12 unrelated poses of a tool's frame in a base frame.
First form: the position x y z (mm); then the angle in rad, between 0 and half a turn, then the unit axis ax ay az.
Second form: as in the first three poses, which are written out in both.
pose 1, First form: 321, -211, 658, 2.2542, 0.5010, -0.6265, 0.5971
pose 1, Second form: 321, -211, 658, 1.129, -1.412, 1.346
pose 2, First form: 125, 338, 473, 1.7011, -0.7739, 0.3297, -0.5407
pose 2, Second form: 125, 338, 473, -1.316, 0.561, -0.920
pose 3, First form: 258, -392, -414, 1.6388, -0.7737, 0.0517, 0.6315
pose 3, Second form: 258, -392, -414, -1.268, 0.085, 1.035
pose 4, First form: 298, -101, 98, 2.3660, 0.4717, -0.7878, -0.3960
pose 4, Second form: 298, -101, 98, 1.116, -1.864, -0.937
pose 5, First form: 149, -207, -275, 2.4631, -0.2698, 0.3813, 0.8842
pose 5, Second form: 149, -207, -275, -0.665, 0.939, 2.178
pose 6, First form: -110, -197, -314, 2.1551, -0.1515, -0.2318, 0.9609
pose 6, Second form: -110, -197, -314, -0.326, -0.500, 2.071
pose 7, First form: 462, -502, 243, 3.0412, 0.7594, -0.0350, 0.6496
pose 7, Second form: 462, -502, 243, 2.310, -0.106, 1.976
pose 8, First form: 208, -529, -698, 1.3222, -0.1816, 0.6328, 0.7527
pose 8, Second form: 208, -529, -698, -0.240, 0.837, 0.995
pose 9, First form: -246, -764, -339, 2.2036, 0.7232, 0.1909, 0.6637
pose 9, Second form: -246, -764, -339, 1.594, 0.421, 1.463
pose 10, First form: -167, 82, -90, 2.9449, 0.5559, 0.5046, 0.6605
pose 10, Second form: -167, 82, -90, 1.637, 1.486, 1.945
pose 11, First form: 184, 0, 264, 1.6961, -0.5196, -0.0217, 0.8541
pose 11, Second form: 184, 0, 264, -0.881, -0.037, 1.449
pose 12, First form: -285, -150, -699, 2.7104, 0.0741, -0.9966, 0.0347
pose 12, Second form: -285, -150, -699, 0.201, -2.701, 0.094
